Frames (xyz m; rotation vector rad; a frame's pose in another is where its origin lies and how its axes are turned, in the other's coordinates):
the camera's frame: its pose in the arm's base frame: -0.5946 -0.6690 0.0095 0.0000 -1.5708 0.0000
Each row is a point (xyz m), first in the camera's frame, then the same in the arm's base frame.
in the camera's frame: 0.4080 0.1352 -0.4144
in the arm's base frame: -0.1802 -0.5338 0.4175
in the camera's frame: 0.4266 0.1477 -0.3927
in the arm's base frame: -0.2019 -0.5213 0.4361
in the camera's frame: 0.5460 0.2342 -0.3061
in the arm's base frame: -0.2885 -0.4348 0.5555
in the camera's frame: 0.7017 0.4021 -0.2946
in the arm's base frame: -0.3000 -0.2669 0.7112
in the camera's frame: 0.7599 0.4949 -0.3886
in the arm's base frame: -0.2060 -0.1741 0.7694
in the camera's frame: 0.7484 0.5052 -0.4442
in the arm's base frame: -0.1504 -0.1638 0.7579
